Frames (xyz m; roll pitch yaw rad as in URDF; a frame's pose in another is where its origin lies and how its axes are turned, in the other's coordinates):
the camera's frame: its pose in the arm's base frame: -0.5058 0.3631 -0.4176 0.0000 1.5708 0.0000
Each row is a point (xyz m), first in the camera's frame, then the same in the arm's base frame.
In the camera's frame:
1: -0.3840 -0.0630 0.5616
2: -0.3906 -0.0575 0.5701
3: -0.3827 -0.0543 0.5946
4: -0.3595 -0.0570 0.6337
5: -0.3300 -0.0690 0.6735
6: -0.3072 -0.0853 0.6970
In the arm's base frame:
1: 0.0558 0.3001 -0.0336
2: 0.0643 0.3056 -0.0270
3: 0.0888 0.3088 -0.0349
4: 0.1279 0.3061 -0.0581
5: 0.1677 0.2941 -0.0876
6: 0.1912 0.2778 -0.1104

